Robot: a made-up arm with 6 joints.
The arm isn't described. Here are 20 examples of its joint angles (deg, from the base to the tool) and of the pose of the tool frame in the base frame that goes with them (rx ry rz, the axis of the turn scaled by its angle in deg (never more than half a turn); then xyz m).
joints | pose
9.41 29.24 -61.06 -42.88 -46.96 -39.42 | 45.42 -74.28 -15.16 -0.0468 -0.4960 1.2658
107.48 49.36 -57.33 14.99 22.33 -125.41 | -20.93 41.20 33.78 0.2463 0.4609 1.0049
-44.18 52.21 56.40 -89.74 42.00 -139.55 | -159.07 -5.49 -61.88 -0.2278 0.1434 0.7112
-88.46 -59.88 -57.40 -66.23 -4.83 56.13 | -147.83 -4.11 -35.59 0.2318 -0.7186 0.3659
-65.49 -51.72 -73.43 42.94 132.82 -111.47 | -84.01 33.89 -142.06 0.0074 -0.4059 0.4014
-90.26 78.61 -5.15 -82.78 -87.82 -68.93 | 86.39 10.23 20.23 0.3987 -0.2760 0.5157
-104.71 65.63 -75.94 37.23 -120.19 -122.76 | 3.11 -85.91 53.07 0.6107 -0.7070 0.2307
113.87 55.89 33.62 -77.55 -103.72 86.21 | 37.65 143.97 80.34 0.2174 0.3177 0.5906
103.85 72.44 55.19 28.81 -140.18 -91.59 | -37.69 63.51 102.33 0.4575 0.1736 0.3403
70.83 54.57 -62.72 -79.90 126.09 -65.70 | 88.95 24.90 89.35 0.2825 0.6403 0.9334
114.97 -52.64 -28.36 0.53 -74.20 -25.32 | -105.43 -84.34 97.45 -0.2414 0.8935 0.3507
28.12 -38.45 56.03 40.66 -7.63 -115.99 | -59.00 104.06 53.67 0.3737 0.4083 1.0008
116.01 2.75 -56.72 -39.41 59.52 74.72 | -31.48 -13.95 -91.86 0.3076 0.4991 0.6503
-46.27 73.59 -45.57 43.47 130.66 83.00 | -123.28 96.42 29.56 0.2033 -0.6649 0.7259
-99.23 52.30 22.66 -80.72 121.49 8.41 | 10.50 -79.80 -104.00 -0.1150 -0.4607 0.8949
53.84 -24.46 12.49 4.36 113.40 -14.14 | -9.37 82.72 -61.40 -0.0621 0.1990 0.8682
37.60 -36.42 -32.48 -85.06 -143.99 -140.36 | -80.03 -107.83 -24.97 -0.4042 0.2303 0.9208
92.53 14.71 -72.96 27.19 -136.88 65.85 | 15.03 -158.22 58.13 -0.4260 0.7385 0.8075
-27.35 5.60 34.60 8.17 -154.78 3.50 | 28.88 -129.17 22.61 -0.1020 -0.2439 1.3094
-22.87 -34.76 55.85 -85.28 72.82 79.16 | -0.65 78.25 -25.27 0.1751 0.1983 0.7869
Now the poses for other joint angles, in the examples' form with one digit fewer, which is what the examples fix.
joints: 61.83 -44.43 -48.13 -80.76 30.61 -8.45
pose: 25.7 -14.3 76.3 -0.103 0.698 1.056
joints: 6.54 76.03 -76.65 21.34 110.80 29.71
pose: 20.2 141.0 -22.1 -0.193 -0.287 0.982
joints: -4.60 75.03 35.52 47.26 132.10 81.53
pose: 138.7 -23.7 -13.0 0.236 -0.091 0.896
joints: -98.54 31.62 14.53 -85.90 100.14 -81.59
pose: -60.7 -23.5 -48.6 0.037 -0.383 1.039
